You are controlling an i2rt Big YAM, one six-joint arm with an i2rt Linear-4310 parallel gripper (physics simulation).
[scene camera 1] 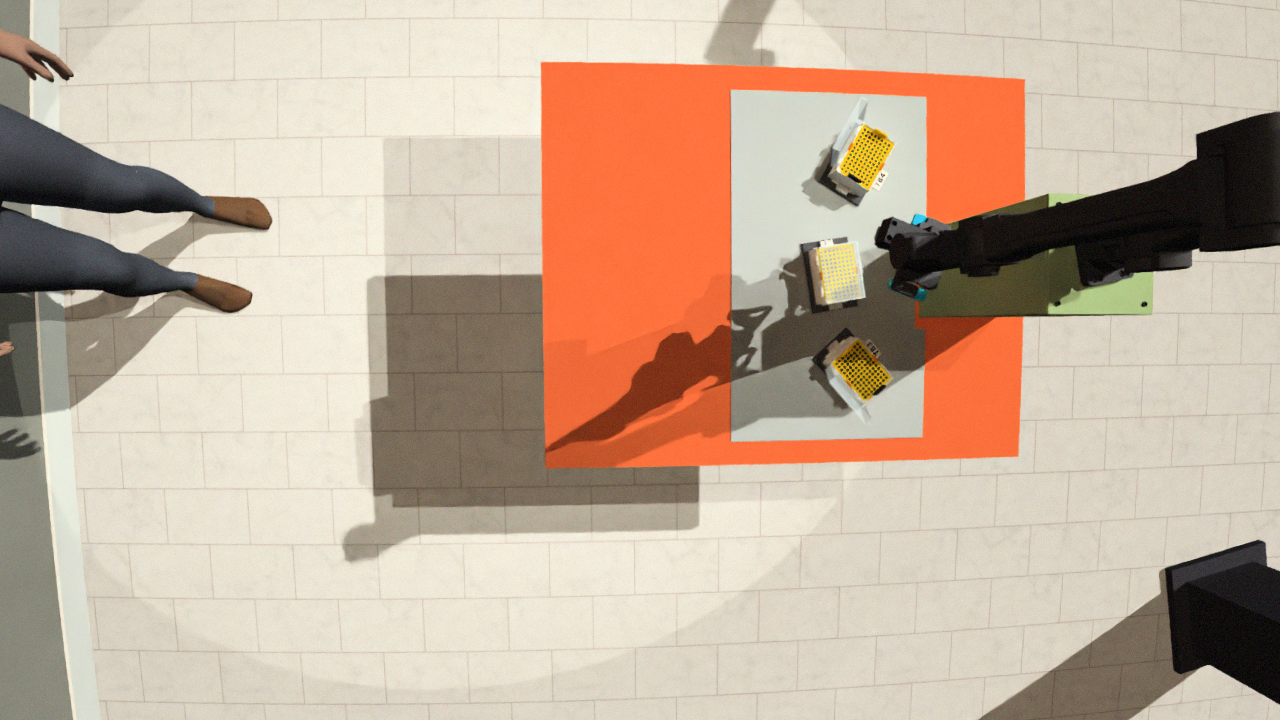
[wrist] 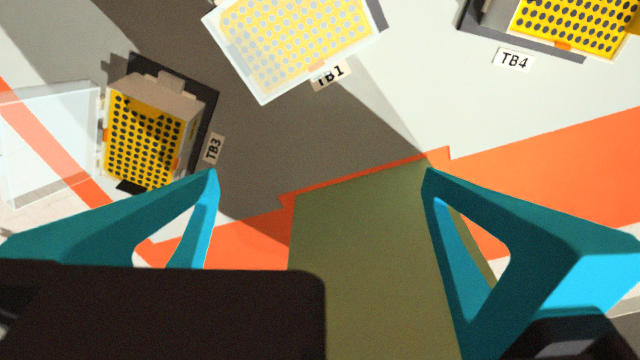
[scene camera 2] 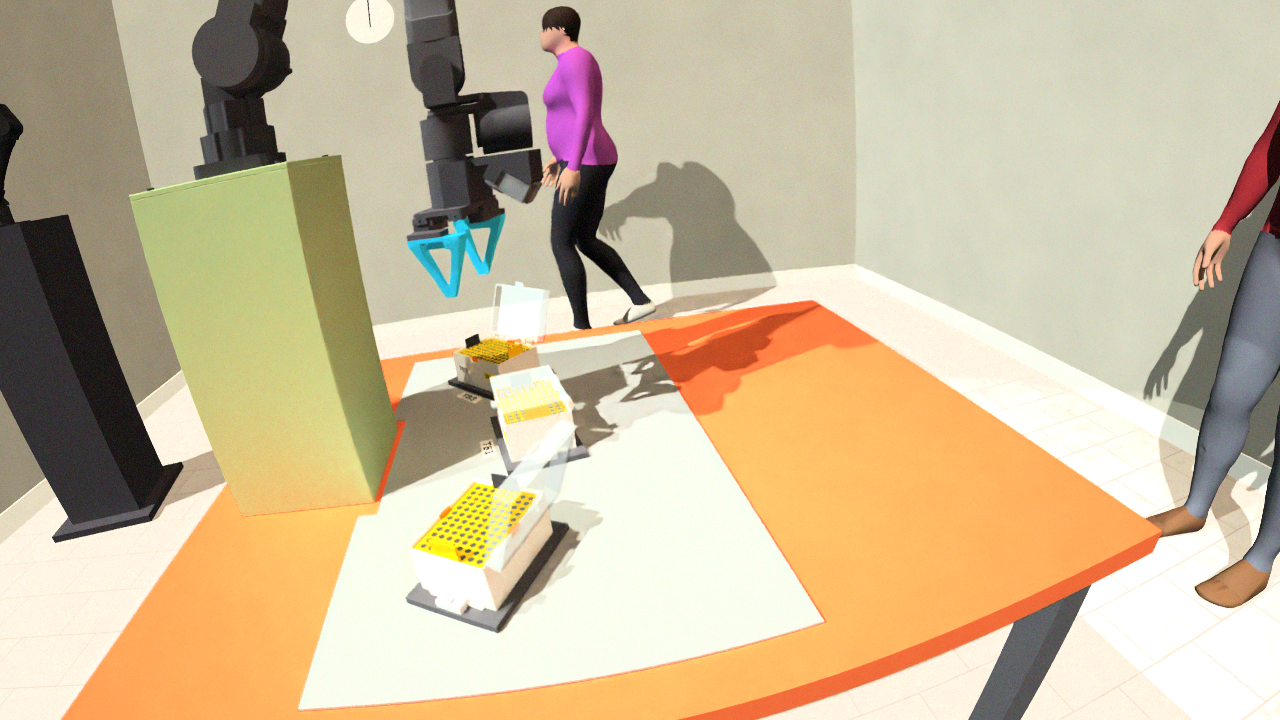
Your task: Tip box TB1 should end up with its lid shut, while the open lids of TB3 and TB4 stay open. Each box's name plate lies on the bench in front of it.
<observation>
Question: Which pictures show the gripper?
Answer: Scene camera 1, the wrist view and scene camera 2: all of them.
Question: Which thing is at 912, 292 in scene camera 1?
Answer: The gripper.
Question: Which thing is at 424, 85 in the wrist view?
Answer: A grey mat.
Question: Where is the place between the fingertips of the gripper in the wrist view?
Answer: At 320, 179
</observation>
